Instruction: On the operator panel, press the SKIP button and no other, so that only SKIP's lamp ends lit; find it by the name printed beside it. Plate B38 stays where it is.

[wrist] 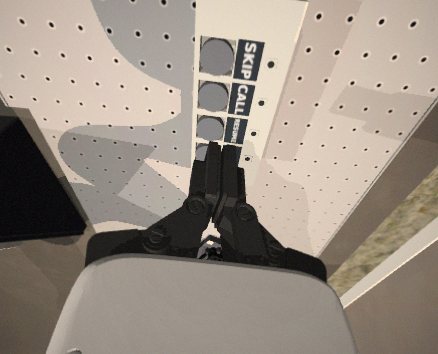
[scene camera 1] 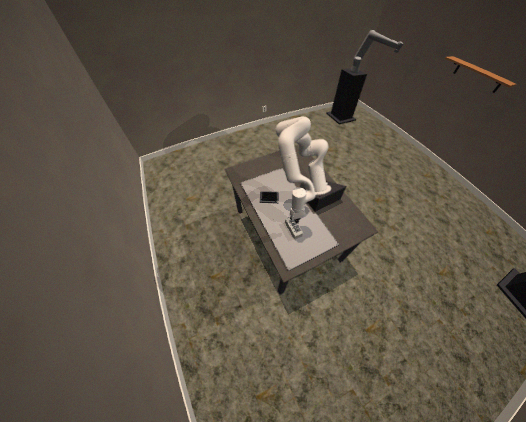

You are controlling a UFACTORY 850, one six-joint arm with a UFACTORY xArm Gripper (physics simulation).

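Note:
The light operator panel (scene camera 1: pixel 298 233) (wrist: pixel 250 17) stands on the perforated board. In the wrist view its round grey buttons form a column, with printed names beside them. The SKIP button (wrist: pixel 217 56) is at the top, then the CALL button (wrist: pixel 213 97) and the RESUME button (wrist: pixel 209 127). A fourth button (wrist: pixel 201 151) and its name are partly hidden by the fingers. SKIP's lamp (wrist: pixel 270 64) is dark, as are the other lamps that show. My gripper (scene camera 1: pixel 296 221) (wrist: pixel 217 159) is shut and empty, its tips over the fourth row. No marking B38 is readable.
A black tray-like object (scene camera 1: pixel 269 197) lies on the perforated board (scene camera 1: pixel 305 251) (wrist: pixel 150 105). The arm's black base block (scene camera 1: pixel 330 198) (wrist: pixel 35 190) stands beside the board on the dark table (scene camera 1: pixel 356 226). Another arm (scene camera 1: pixel 364 46) stands on a far pedestal (scene camera 1: pixel 347 95).

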